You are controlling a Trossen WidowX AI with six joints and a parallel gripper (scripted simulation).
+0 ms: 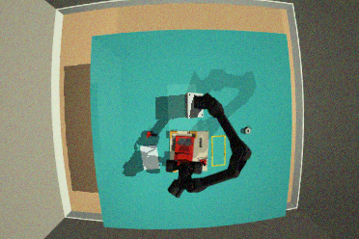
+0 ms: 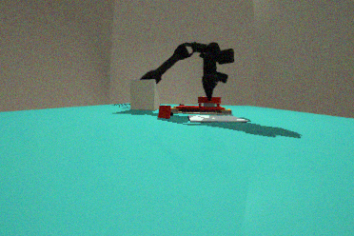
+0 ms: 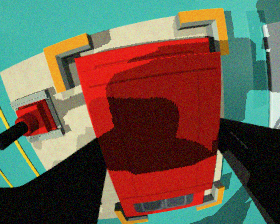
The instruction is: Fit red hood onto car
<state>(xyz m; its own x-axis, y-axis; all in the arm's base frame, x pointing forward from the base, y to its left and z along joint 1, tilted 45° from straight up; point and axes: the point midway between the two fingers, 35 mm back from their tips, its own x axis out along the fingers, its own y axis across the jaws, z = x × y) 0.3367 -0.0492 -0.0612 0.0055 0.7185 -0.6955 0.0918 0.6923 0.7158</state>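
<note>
The hood lies 10 mm above my gripper tip. Also, from my gripper tip: grey cylinder 400 mm to the left, 160 mm behind, 40 mm below; then tan block 390 mm to the left, 50 mm below, 10 mm behind; then white flat plate 200 mm to the right, 50 mm below, 10 mm behind.
</note>
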